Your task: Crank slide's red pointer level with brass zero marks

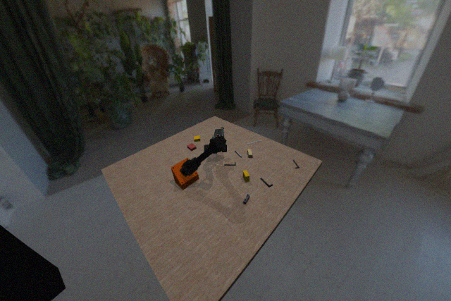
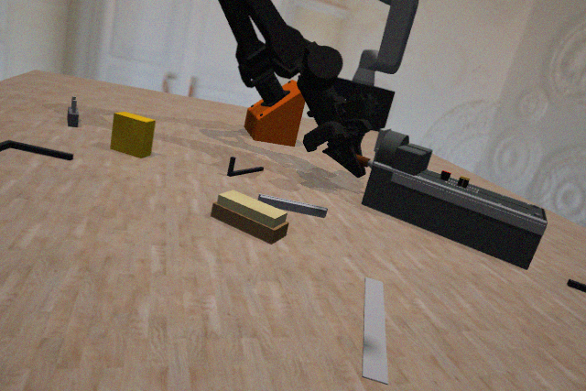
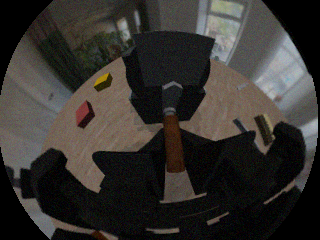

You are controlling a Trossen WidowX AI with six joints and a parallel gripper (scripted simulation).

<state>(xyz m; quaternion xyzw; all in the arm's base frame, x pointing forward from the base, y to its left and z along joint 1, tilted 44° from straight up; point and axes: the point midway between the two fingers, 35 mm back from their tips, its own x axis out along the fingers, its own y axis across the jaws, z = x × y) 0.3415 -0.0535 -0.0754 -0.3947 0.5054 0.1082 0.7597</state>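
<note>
Right now my gripper tip is 30 mm below the brown crank handle, 20 mm past it and 10 mm to the left of it. Also, from my gripper tip: red pointer (110 mm ahead, 70 mm to the left, 50 mm above); then red block (240 mm to the left, 70 mm behind, 20 mm below); then grey bar (170 mm to the right, 80 mm ahead, 30 mm below).
</note>
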